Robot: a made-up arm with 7 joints.
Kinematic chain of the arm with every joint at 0, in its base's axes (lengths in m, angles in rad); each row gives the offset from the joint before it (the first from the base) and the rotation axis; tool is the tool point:
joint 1: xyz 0 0.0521 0 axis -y
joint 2: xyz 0 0.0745 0 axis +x
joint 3: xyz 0 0 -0.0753 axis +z
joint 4: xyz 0 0 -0.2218 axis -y
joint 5: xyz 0 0 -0.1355 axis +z
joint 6: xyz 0 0 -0.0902 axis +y
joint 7: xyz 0 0 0 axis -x
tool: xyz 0 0 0
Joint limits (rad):
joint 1: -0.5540..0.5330
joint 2: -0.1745..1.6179
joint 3: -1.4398..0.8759
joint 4: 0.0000..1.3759
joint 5: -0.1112..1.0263
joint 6: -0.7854..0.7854
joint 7: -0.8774..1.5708
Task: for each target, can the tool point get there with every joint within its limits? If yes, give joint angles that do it. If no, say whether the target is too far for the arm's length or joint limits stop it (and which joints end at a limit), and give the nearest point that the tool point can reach.
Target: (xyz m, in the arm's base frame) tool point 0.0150 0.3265 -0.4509
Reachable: yes | joints -0.2403 0.5838 -0.5378 0.6798 0.5346 -0.4405 -0.2178
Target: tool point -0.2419 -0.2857 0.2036
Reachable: no: joint limits stop it (at a limit: joint 1, joint 2, joint 3, joint 4) | nearest point -0.1319 -0.1488 -0.2682 | short by 0.503 m
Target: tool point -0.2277 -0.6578 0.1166
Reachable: no: too far | nearest point -0.1319 -0.1488 -0.2682 | short by 0.645 m
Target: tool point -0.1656 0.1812 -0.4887
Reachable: yes | joints -0.4337 0.1101 -0.0380 0.2469 0.8153 -0.0890 -0.4053
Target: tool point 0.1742 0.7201 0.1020
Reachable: no: too far | nearest point 0.1149 0.6134 0.0673 | short by 0.127 m
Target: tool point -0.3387 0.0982 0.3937
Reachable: no: joint limits stop it (at a limit: joint 1, joint 2, joint 3, joint 4) | nearest point 0.0276 0.4590 0.2322 | short by 0.539 m
